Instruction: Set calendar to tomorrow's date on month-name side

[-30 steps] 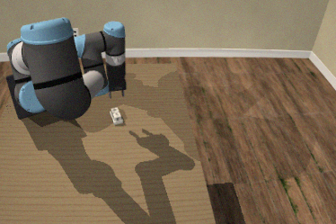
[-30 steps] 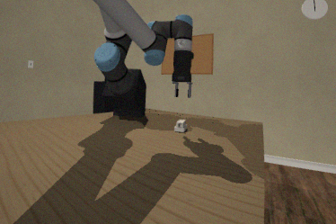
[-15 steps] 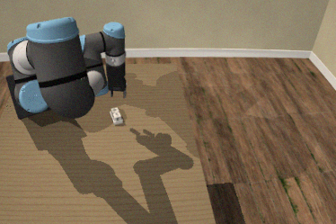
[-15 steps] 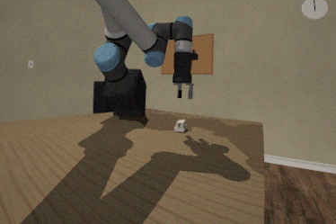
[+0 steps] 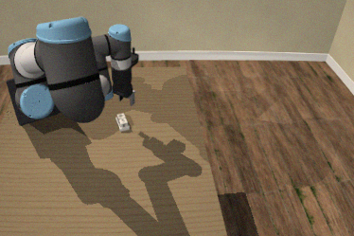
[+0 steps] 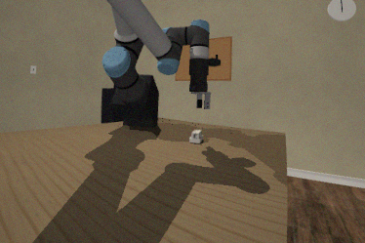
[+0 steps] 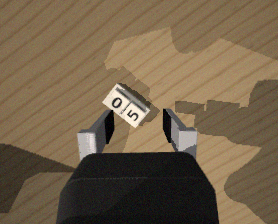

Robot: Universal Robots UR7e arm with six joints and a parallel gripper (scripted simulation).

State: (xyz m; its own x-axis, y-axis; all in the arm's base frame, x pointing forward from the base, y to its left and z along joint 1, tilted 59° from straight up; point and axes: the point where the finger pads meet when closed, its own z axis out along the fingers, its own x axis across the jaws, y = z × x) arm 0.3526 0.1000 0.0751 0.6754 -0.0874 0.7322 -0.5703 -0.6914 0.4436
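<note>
Now: the white digit cube 20 mm behind my hand, 10 mm to the right of it and 130 mm below it. Round my hand: white tray 20 mm behind, 10 mm to the left, 140 mm below.
</note>
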